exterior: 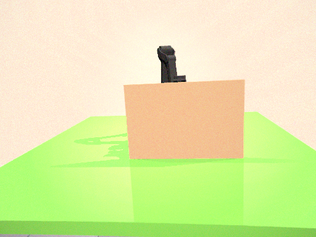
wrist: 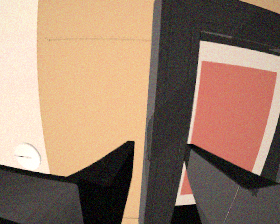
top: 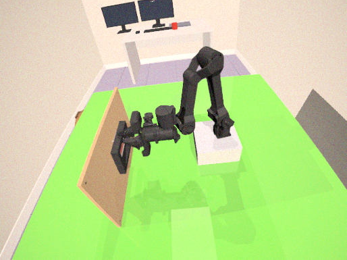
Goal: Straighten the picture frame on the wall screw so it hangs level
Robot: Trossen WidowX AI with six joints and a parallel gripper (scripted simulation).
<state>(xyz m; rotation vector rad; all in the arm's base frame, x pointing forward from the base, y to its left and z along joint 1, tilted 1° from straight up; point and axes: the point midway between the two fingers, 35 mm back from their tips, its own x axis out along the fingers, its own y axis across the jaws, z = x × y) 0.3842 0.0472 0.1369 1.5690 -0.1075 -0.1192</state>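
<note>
My gripper tip is 1 cm short of the picture frame and 6 cm above it. Round my gripper tip: tan wall board (2 cm ahead, 1 cm to the left, 7 cm below).
</note>
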